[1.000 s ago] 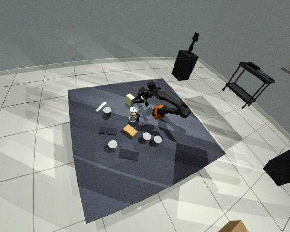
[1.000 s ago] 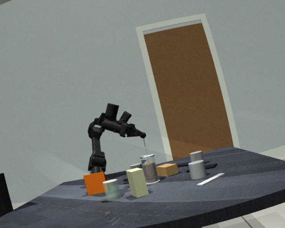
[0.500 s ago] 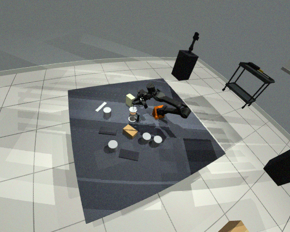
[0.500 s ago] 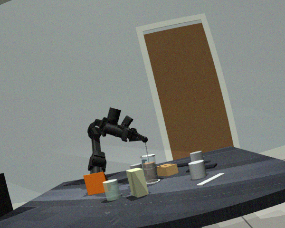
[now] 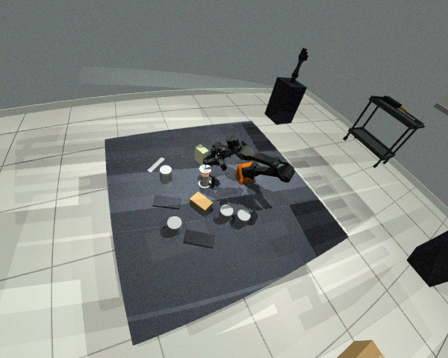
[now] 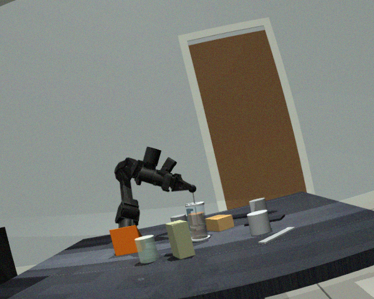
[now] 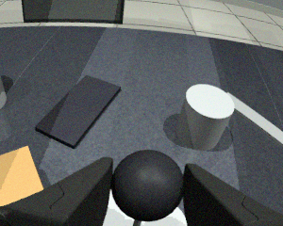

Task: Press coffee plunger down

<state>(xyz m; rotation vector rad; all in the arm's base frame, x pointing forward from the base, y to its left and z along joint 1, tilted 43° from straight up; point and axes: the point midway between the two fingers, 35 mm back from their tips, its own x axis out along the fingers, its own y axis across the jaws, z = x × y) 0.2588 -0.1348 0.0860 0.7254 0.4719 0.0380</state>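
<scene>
The coffee press lies 100 mm below my gripper tip, 20 mm to the left of it and 20 mm behind it. Round my gripper tip: tan box 170 mm below, 150 mm to the left, 70 mm ahead.
</scene>
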